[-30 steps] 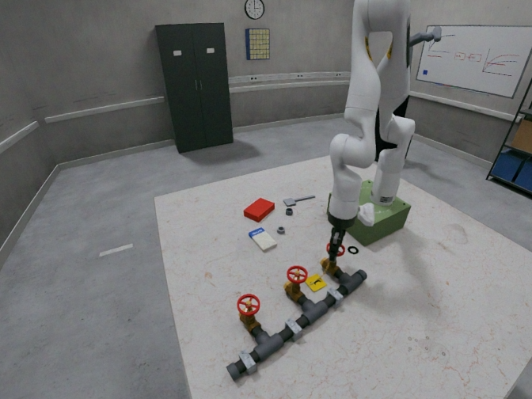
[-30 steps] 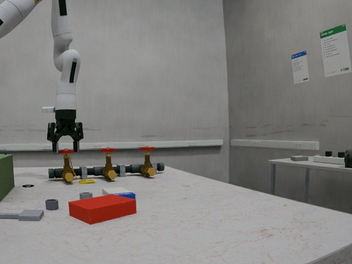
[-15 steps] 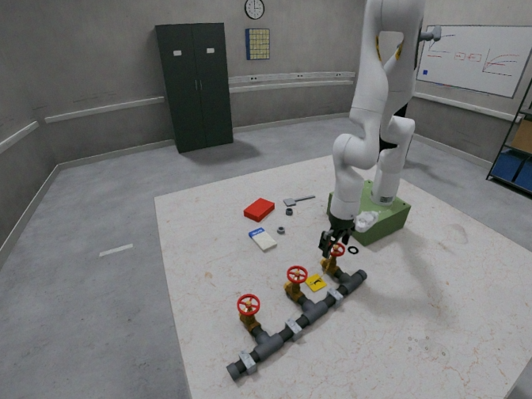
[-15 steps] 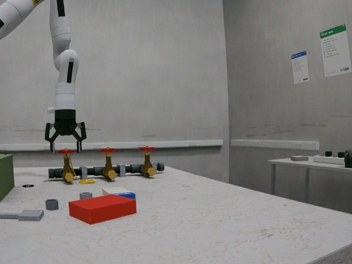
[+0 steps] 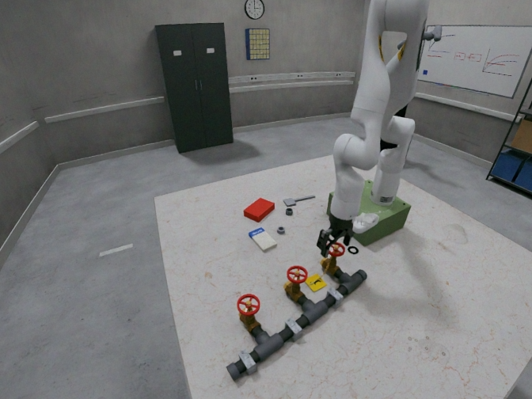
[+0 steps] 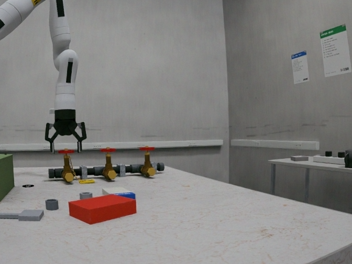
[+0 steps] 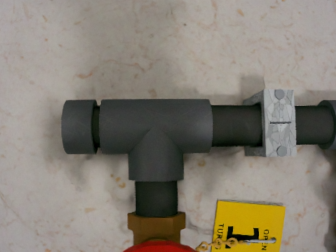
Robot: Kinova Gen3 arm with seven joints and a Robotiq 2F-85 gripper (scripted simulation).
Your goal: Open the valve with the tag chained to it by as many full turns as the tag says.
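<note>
Now: hand 11 cm above the yellow tag, 8 cm short of it and 2 cm to the right of it. Round my hand: red block 41 cm to the right, 10 cm ahead, 9 cm below; white-and-blue box 23 cm to the right, 15 cm ahead, 10 cm below; grey flat tool 42 cm to the right, 10 cm below, 9 cm behind.
</note>
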